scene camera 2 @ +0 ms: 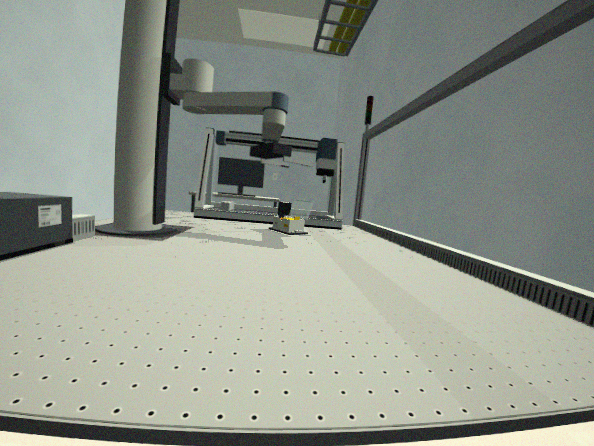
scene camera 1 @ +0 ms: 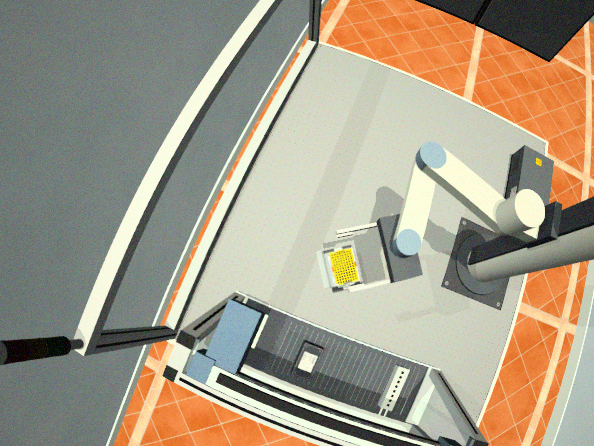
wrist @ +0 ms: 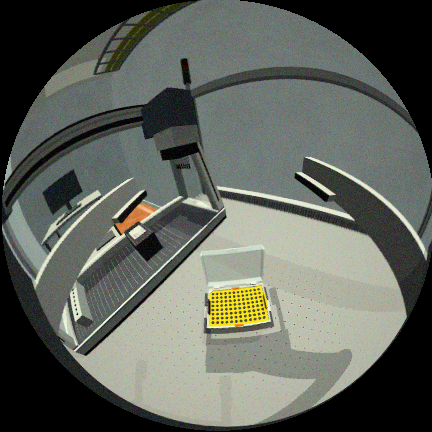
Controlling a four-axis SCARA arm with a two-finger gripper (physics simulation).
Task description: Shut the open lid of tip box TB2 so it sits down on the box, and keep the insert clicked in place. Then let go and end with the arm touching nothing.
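Where they show: gripper, fingertip midpoint: [scene camera 2: 299, 165] [scene camera 1: 342, 261] [wrist: 217, 171]; arm's base, link origin: [scene camera 2: 138, 232] [scene camera 1: 480, 264].
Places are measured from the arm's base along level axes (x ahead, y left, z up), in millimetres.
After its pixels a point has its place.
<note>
The tip box [scene camera 1: 355, 248] [scene camera 2: 295, 227] {x 567, y 174, z 41 mm} stands on the table; no TB2 label is legible. Its clear lid [scene camera 1: 324, 270] {x 599, y 277, z 165 mm} [scene camera 2: 303, 207] {x 605, y 267, z 126 mm} [wrist: 233, 265] {x 599, y 269, z 115 mm} stands open, tilted up from the hinge on the far side in the wrist view. The yellow insert [scene camera 1: 344, 266] {x 538, y 226, z 70 mm} [scene camera 2: 291, 218] {x 553, y 263, z 70 mm} [wrist: 239, 306] {x 540, y 222, z 70 mm} lies level in the box top, with small orange parts at its edges. My gripper [scene camera 1: 343, 261] {x 565, y 255, z 316 mm} [scene camera 2: 301, 164] {x 565, y 255, z 316 mm} [wrist: 217, 171] {x 565, y 255, z 316 mm} is open and empty, high above the box. In scene camera 1 its two long fingers reach over the box's ends; scene camera 2 shows a large height gap.
A gantry machine with a dark slatted deck [scene camera 1: 345, 365] {x 397, y 548, z 61 mm} [wrist: 112, 272] {x 376, y 586, z 62 mm} stands beside the box. A dark block with a white top [scene camera 1: 307, 360] {x 533, y 570, z 133 mm} [wrist: 136, 231] {x 530, y 572, z 134 mm} and a white strip with holes [scene camera 1: 395, 387] {x 207, y 560, z 107 mm} [wrist: 80, 305] {x 227, y 524, z 101 mm} are on it. A dark controller box [scene camera 1: 532, 172] {x -94, y -434, z 127 mm} [scene camera 2: 30, 220] {x -35, y -362, z 81 mm} stands near the arm's column [scene camera 2: 140, 115] {x 30, y -69, z 383 mm}.
</note>
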